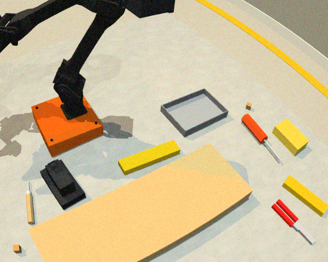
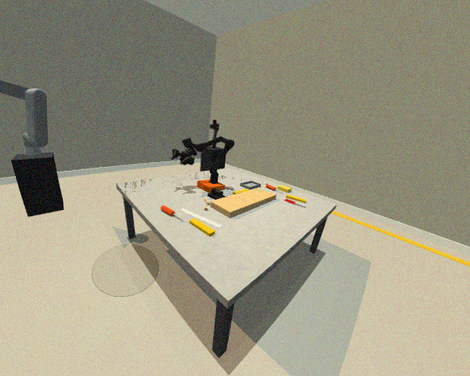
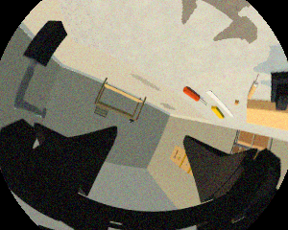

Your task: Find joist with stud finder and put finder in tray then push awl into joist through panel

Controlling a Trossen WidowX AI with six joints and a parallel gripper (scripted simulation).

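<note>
The stud finder is 23 cm ahead of my gripper tip, 20 cm to the left of it and 19 cm below it. The rest, counted from my gripper tip: awl: 24 cm ahead, 23 cm below, 10 cm to the left; then grey tray: 65 cm to the left, 22 cm below, 21 cm ahead.
</note>
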